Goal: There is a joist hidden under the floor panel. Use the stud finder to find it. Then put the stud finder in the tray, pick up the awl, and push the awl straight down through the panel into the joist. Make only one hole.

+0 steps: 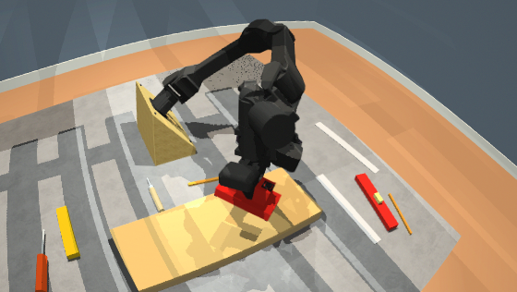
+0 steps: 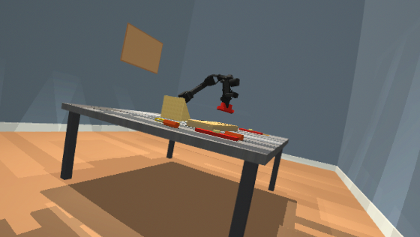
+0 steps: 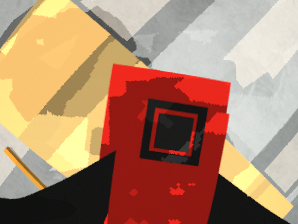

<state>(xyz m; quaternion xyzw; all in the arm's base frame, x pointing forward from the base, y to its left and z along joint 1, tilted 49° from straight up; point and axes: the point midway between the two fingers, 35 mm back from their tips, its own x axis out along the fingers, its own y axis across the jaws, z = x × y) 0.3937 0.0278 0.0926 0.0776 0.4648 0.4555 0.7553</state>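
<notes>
The dark tray is 28 cm behind my gripper tip, 24 cm to the left of it and 15 cm below it. Also, from my gripper tip: awl 21 cm behind, 17 cm to the right, 15 cm below; yellow bar 15 cm behind, 46 cm to the right, 15 cm below; stud finder 1 cm ahead, 1 cm to the left, 2 cm above.
</notes>
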